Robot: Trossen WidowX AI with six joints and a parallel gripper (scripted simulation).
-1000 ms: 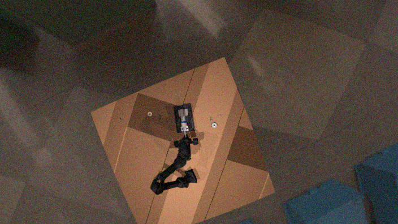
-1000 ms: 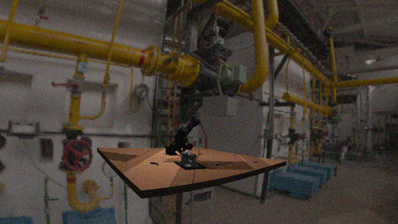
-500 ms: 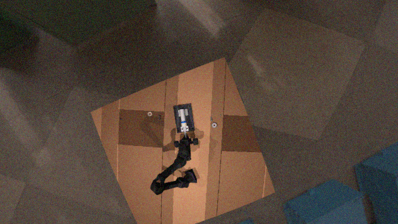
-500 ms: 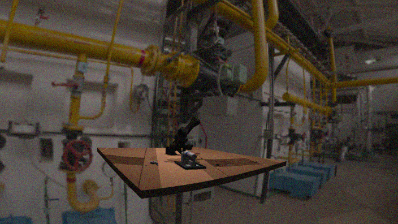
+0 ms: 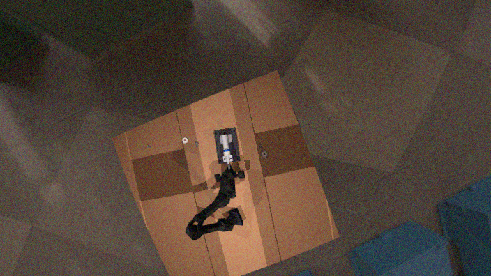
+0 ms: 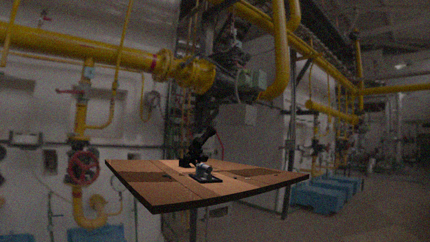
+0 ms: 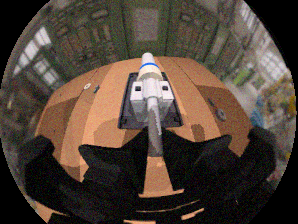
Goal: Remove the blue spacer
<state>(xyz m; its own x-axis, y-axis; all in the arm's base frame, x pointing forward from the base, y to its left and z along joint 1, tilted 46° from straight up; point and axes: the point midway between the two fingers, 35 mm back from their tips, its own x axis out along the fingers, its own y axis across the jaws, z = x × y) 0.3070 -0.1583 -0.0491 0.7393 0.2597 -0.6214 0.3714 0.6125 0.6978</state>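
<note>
Now: the grey shaft 30 mm ahead of my gripper tip, 10 mm to the right of it and 20 mm above it. From my gripper tip the other things lie so: blue spacer (100 mm ahead, 40 mm to the right, 20 mm above).
</note>
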